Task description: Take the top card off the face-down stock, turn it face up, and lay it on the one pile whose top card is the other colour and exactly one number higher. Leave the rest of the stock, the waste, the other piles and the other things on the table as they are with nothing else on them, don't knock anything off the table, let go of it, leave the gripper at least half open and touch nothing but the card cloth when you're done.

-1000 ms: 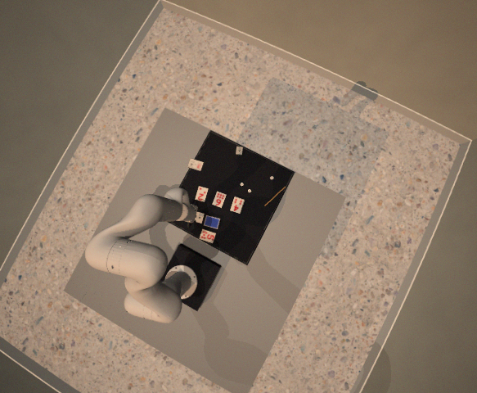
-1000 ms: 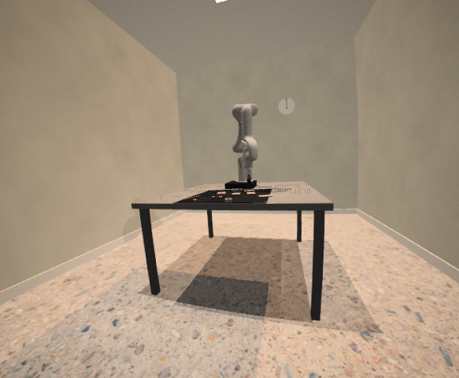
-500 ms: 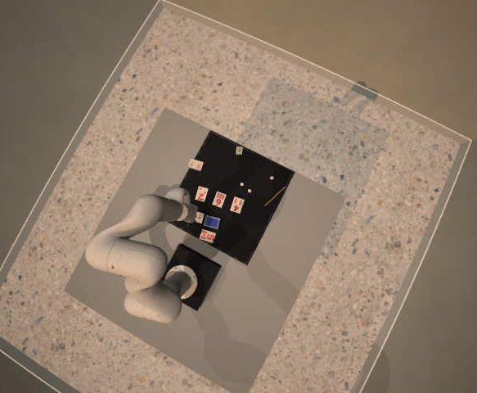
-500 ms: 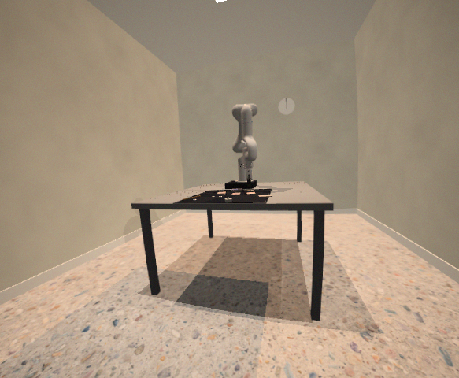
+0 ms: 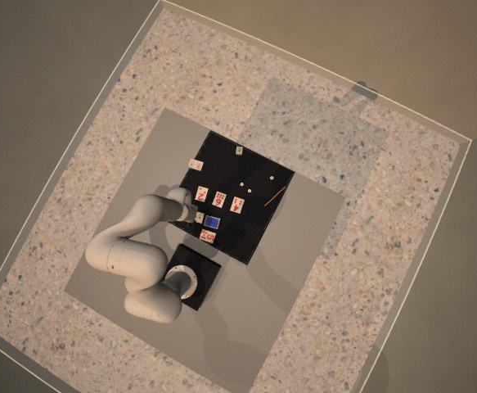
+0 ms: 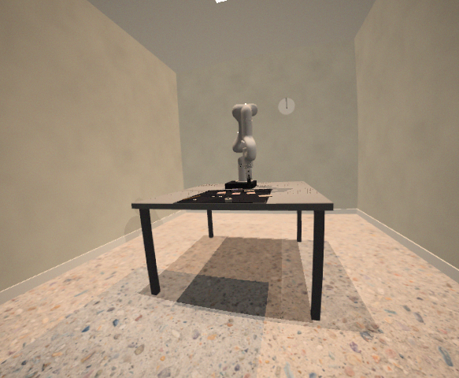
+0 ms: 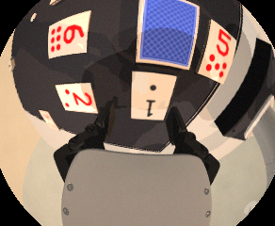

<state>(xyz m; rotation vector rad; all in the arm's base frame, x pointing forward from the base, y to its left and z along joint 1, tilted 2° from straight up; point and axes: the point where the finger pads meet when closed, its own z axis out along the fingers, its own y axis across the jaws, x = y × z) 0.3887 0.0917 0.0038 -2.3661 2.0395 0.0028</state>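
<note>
The red 5 card lies 9 cm behind my hand, 12 cm to the right of it and 4 cm below it. Also, from my hand: black card cloth 19 cm ahead, 13 cm to the right, 6 cm below; thin wooden stick 30 cm ahead, 40 cm to the right, 4 cm below; small block 47 cm ahead, 8 cm to the right, 3 cm below.
</note>
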